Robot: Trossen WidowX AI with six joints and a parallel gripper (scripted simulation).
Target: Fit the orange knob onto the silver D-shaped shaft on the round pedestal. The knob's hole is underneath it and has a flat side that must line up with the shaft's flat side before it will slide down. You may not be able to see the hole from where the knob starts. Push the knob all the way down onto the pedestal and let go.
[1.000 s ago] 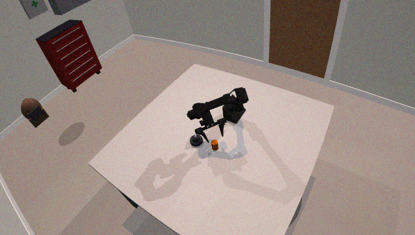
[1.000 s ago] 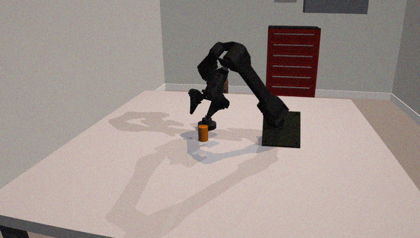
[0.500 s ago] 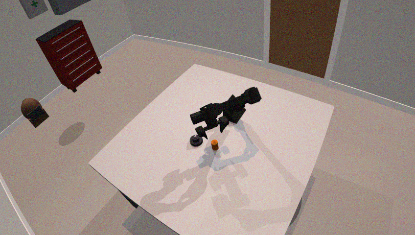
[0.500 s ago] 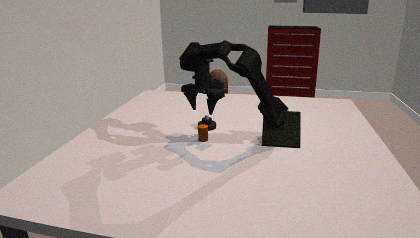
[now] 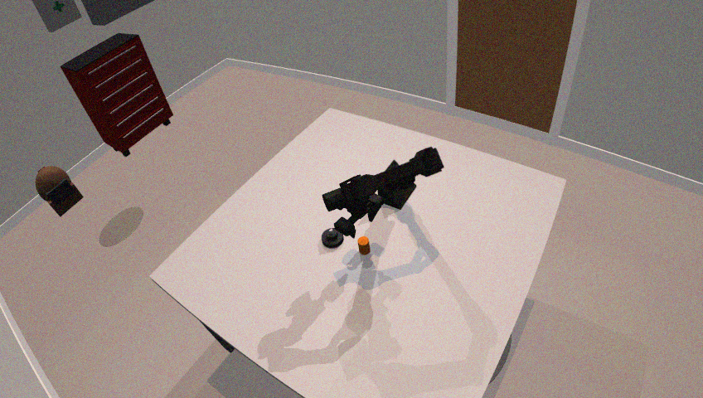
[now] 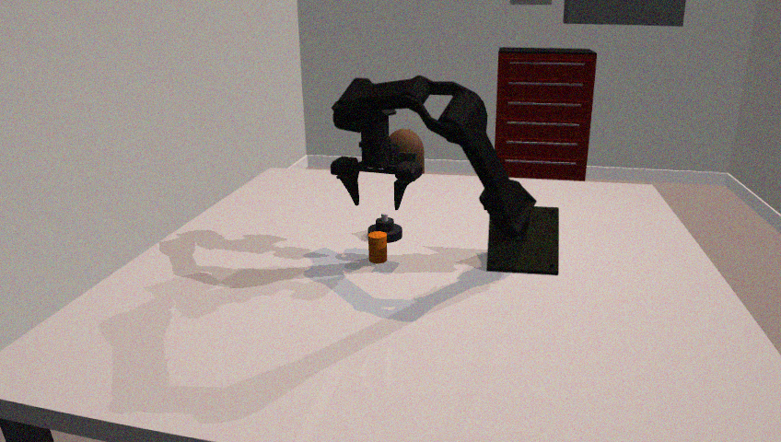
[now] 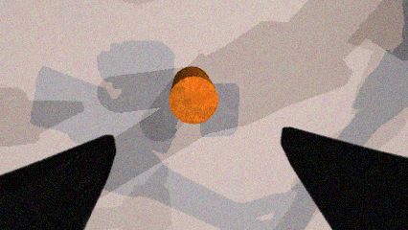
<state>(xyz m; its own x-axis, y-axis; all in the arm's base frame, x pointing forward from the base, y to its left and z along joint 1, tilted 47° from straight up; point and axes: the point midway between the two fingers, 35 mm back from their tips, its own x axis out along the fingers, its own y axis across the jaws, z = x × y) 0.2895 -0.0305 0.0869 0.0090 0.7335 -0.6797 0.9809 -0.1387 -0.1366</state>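
Right now my gripper tip is 80 mm above the orange knob. From my gripper tip the other things lie so: round black pedestal (140 mm to the right, 90 mm below, 10 mm ahead).
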